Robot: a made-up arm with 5 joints.
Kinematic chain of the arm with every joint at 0, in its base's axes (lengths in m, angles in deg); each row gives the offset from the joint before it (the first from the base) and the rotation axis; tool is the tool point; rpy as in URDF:
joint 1: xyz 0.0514 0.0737 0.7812 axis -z
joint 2: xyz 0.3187 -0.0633 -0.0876 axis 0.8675 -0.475 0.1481
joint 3: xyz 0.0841 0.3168 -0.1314 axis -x
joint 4: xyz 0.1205 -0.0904 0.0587 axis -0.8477 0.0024 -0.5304
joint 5: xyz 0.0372 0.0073 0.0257 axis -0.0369 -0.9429 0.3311
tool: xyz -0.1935 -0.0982 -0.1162 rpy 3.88 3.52 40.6
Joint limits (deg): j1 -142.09..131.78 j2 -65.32..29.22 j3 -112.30..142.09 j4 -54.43..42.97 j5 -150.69..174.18
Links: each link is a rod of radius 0.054 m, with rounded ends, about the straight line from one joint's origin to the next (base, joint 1, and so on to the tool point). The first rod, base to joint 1, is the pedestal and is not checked.
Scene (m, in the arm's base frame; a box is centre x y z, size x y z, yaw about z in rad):
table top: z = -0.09
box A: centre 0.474 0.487 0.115 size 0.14 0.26 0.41 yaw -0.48
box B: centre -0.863 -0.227 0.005 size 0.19 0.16 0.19 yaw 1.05
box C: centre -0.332 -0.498 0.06 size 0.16 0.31 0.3 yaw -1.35
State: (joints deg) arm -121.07 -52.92 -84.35 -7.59 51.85
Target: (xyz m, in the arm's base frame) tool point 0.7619 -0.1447 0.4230
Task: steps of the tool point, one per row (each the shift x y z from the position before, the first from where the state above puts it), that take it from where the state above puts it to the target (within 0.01 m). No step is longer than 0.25 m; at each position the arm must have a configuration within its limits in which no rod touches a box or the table.
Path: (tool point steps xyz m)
1: 0.0092 0.0918 0.0173
2: 0.0505 0.1026 0.0430
3: 0.0982 0.0923 0.0690
4: 0.1423 0.0578 0.0936
5: 0.1706 0.0015 0.1148
6: 0.1810 -0.1295 -0.0156
7: 0.1347 -0.1732 -0.0082
8: 0.0793 -0.2001 -0.0014
9: 0.0207 -0.2090 0.0045
10: -0.0354 -0.2006 0.0093

